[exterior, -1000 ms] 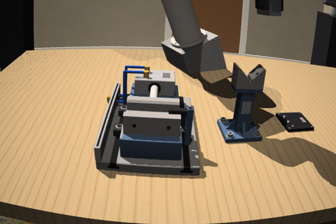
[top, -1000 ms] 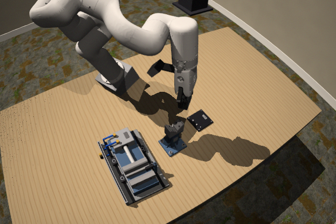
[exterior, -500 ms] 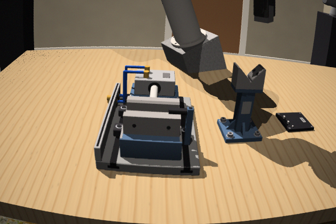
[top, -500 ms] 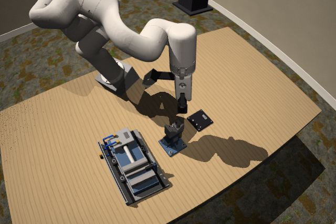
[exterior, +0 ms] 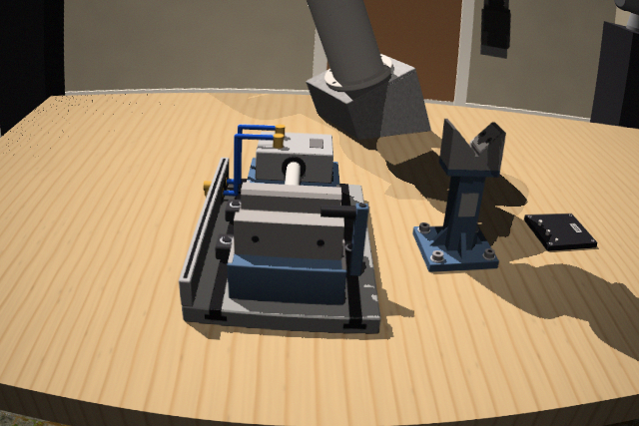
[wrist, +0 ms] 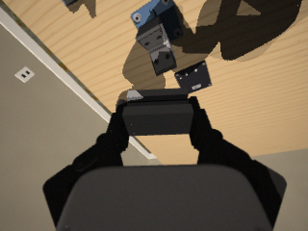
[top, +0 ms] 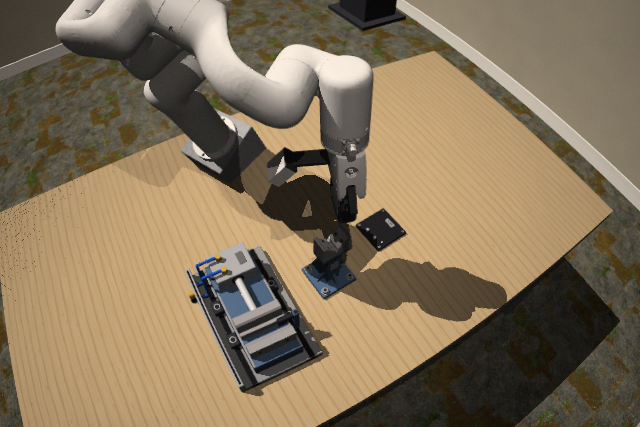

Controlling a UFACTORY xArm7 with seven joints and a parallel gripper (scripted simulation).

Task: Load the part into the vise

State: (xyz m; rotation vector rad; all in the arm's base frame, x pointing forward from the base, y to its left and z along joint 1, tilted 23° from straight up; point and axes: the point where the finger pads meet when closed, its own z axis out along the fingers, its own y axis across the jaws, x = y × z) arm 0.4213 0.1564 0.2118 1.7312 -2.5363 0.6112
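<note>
The blue stand is 1 cm to the right of my hand and 22 cm below it. Also, from my hand: work stop 7 cm ahead, 17 cm to the right, 19 cm below; then part 1 cm to the right, 1 cm below; then blue base 1 cm to the right, 27 cm below.
</note>
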